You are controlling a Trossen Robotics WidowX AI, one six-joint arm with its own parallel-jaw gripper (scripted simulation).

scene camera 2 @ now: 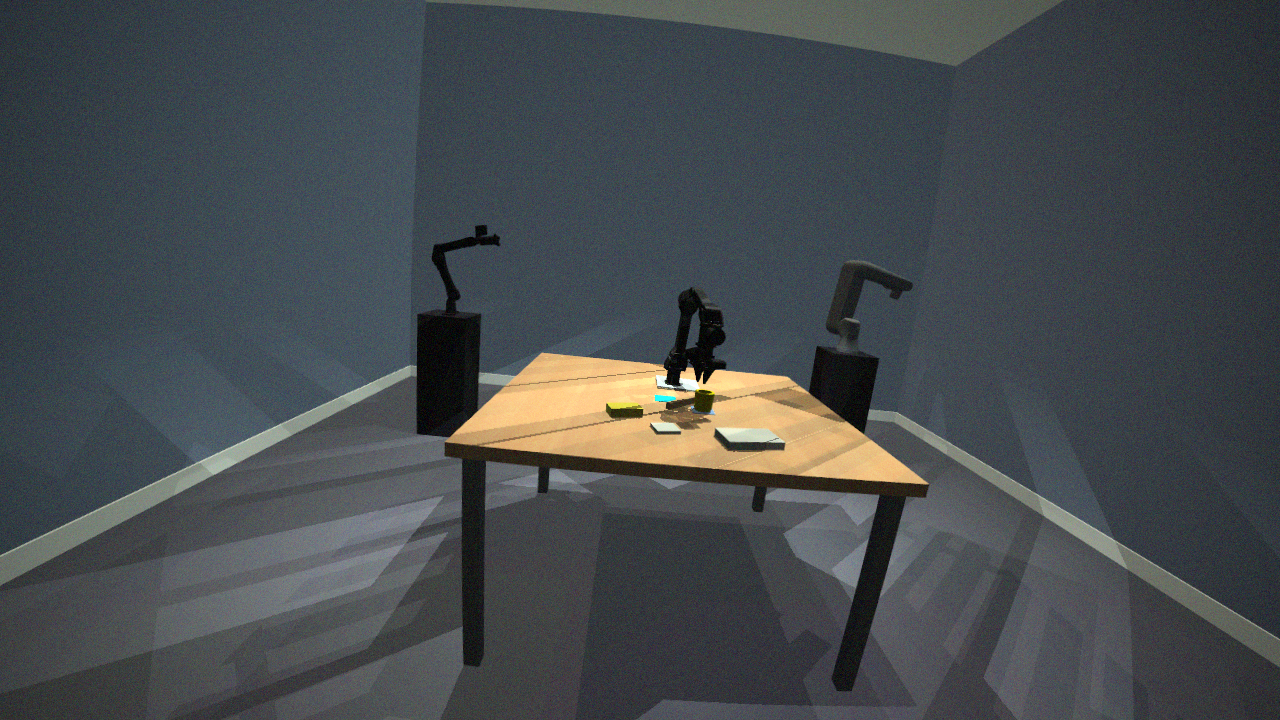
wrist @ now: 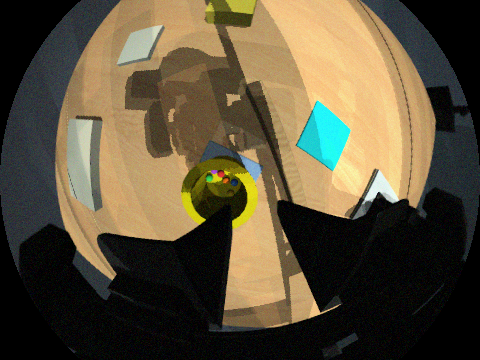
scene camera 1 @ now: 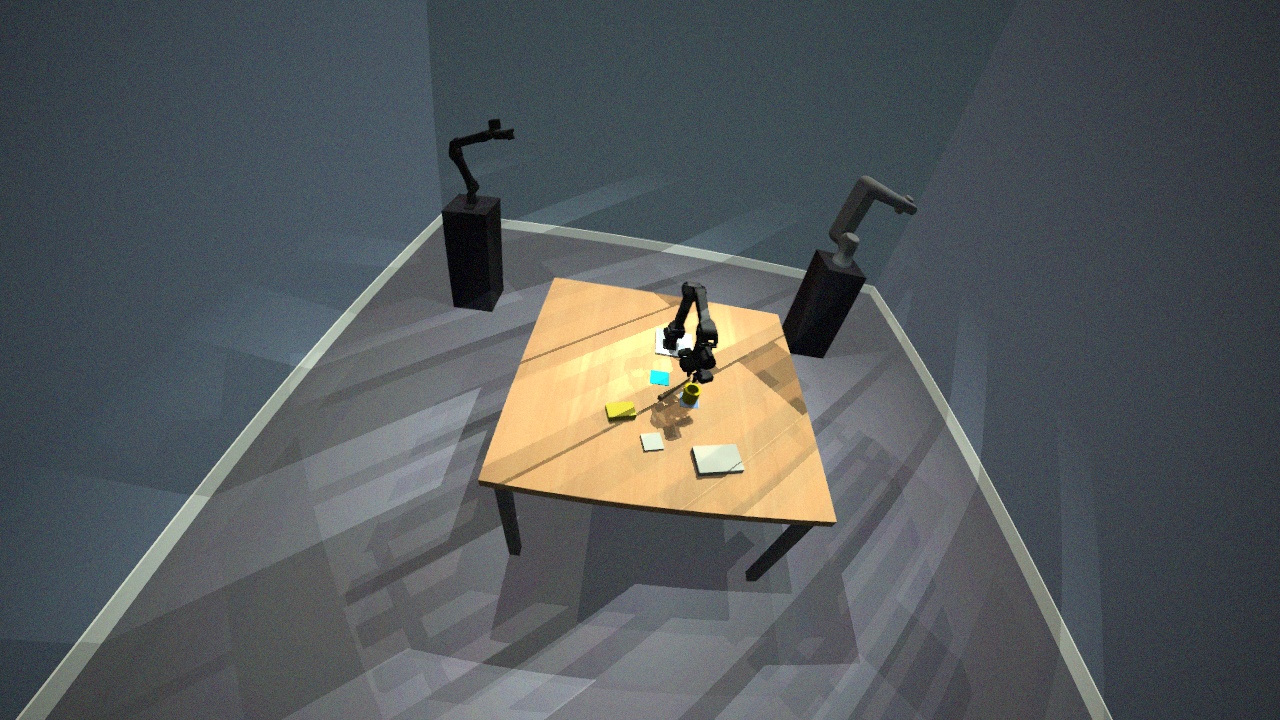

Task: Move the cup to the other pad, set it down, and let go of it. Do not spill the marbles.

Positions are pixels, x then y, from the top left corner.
A grey slab shows in scene camera 2 (737, 438), in the wrist view and in scene camera 1. The same spot on the grey slab: (wrist: 83, 144) is (scene camera 1: 705, 451).
